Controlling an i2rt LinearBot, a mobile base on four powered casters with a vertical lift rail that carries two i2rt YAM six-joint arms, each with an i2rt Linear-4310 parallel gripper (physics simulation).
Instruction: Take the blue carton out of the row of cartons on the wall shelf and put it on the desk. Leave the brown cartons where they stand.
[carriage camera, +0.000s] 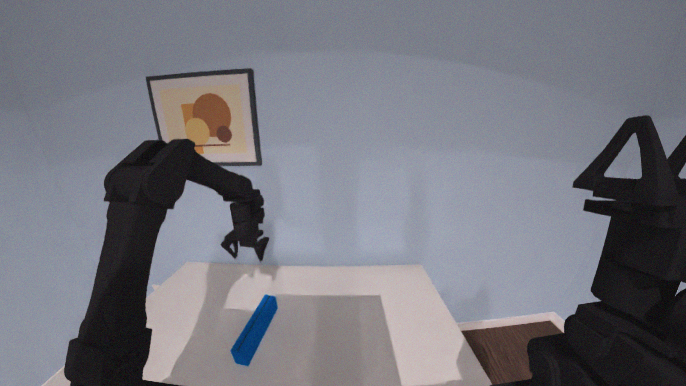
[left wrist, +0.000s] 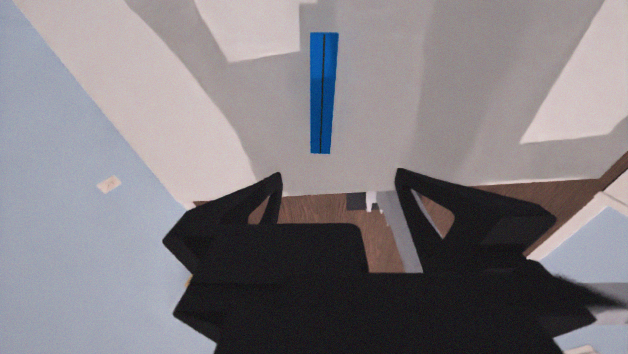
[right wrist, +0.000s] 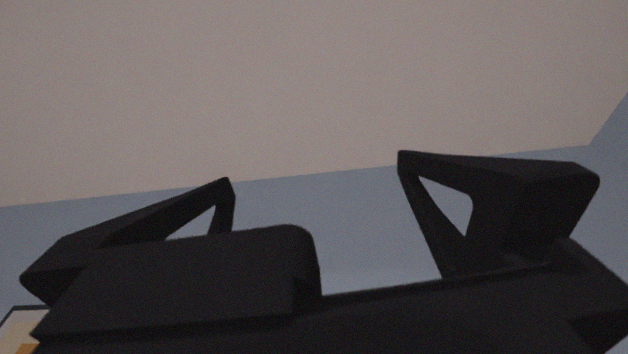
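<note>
The blue carton lies on the white desk, left of the desk's middle in the carriage view, with a dark line along its upper face. My left gripper is open and empty, pointing down, above the desk and apart from the carton. My right gripper is open and empty, raised at the right of the carriage view; it faces a pale surface and the blue wall. The wall shelf and the brown cartons do not show in the carriage view.
A framed picture hangs on the blue wall behind the left arm. Brown wooden floor shows beyond the desk's edges. A small pale wall plate shows at the left of the left wrist view.
</note>
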